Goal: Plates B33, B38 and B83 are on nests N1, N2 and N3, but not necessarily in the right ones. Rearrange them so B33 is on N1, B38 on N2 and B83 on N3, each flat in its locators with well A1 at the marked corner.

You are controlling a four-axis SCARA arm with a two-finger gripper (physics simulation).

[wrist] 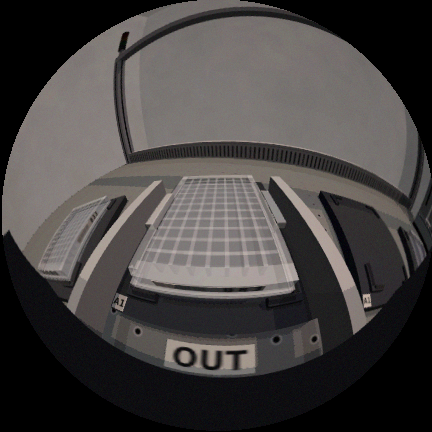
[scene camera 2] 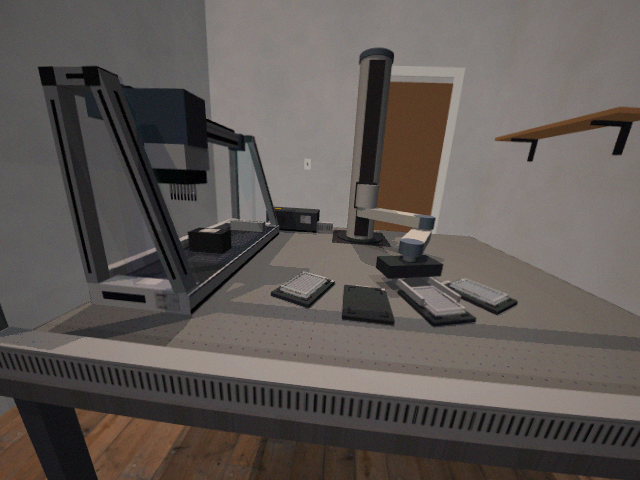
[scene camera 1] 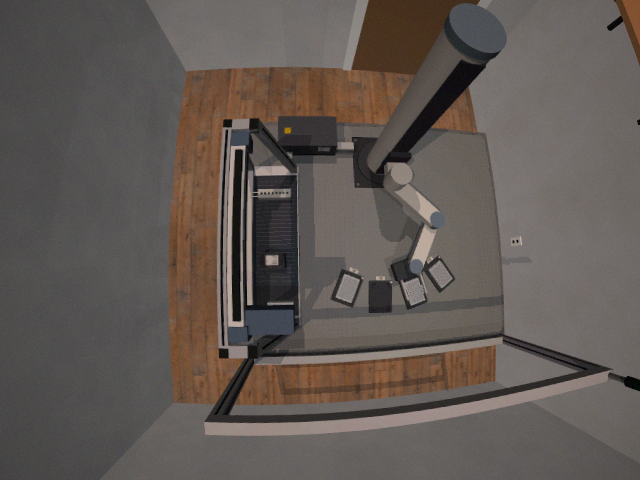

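Pixels of known places: gripper, fingertip midpoint: (wrist: pixel 214 186) (scene camera 2: pixel 441 300) (scene camera 1: pixel 416 296); arm's base at its link origin: (scene camera 2: pixel 359 239) (scene camera 1: pixel 378 163).
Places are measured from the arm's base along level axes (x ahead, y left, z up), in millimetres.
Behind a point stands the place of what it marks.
Note:
My gripper (scene camera 1: pixel 416 295) @[x 734, y 155, z 44 mm] (scene camera 2: pixel 441 299) @[x 734, y 155, z 44 mm] (wrist: pixel 214 186) @[x 734, y 155, z 44 mm] is shut on a clear-walled well plate (scene camera 1: pixel 413 289) @[x 699, y 140, z 39 mm] (scene camera 2: pixel 445 307) @[x 756, y 157, z 39 mm] (wrist: pixel 215 230) @[x 685, y 137, z 40 mm], its long sides between the two fingers. The plate is level, low over the dark nest marked OUT (wrist: pixel 220 315) @[x 644, y 121, z 25 mm], at its corner locators; I cannot tell if it is fully seated. Its number is not readable. The OUT nest's A1 tag (wrist: pixel 119 302) @[x 623, y 176, z 25 mm] is at the near left corner. Nest N2 (scene camera 1: pixel 379 296) @[x 727, y -43, z 25 mm] (scene camera 2: pixel 367 303) @[x 746, y -33, z 25 mm] (wrist: pixel 370 245) @[x 711, y -11, z 25 mm] beside it is bare. Two other plates lie on the outer nests, at left (scene camera 1: pixel 347 286) @[x 667, y -211, z 39 mm] (scene camera 2: pixel 305 283) @[x 689, y -205, z 39 mm] and right (scene camera 1: pixel 439 272) @[x 617, y 298, z 34 mm] (scene camera 2: pixel 479 290) @[x 639, y 303, z 38 mm]; their numbers are not readable.
The right plate's nest stands close beside OUT. A gantry machine (scene camera 1: pixel 237 232) @[x 452, y -637, z 521 mm] (scene camera 2: pixel 170 116) @[x 778, y -500, z 447 mm] with a dark deck stands on the left of the table (scene camera 1: pixel 341 211) @[x 280, y -226, z 13 mm]. A dark box (scene camera 1: pixel 307 131) @[x -114, y -401, z 128 mm] (scene camera 2: pixel 297 219) @[x -35, y -363, z 85 mm] and the arm's column (scene camera 1: pixel 429 93) @[x 59, y -47, z 696 mm] (scene camera 2: pixel 369 144) @[x 77, y -2, z 496 mm] stand at the back.

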